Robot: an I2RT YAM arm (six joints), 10 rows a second.
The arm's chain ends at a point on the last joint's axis. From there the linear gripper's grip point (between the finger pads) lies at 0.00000 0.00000 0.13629 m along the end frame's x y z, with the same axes.
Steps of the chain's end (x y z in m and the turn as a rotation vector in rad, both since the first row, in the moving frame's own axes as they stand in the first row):
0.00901, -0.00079, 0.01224, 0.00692, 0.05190, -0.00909
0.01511, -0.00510, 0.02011, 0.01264, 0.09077, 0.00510
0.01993, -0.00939, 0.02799, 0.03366, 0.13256, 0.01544
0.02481, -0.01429, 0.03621, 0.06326, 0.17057, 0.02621
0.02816, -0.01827, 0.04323, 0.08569, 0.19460, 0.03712
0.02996, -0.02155, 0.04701, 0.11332, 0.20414, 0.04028
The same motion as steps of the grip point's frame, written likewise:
0.01608, -0.00176, 0.01205, 0.00692, 0.05190, -0.00909
0.02747, -0.00679, 0.01954, 0.01264, 0.09077, 0.00510
0.03797, -0.01382, 0.02672, 0.03366, 0.13256, 0.01544
0.04804, -0.02256, 0.03396, 0.06326, 0.17057, 0.02621
0.05469, -0.02937, 0.04016, 0.08569, 0.19460, 0.03712
0.05783, -0.03629, 0.04331, 0.11332, 0.20414, 0.04028

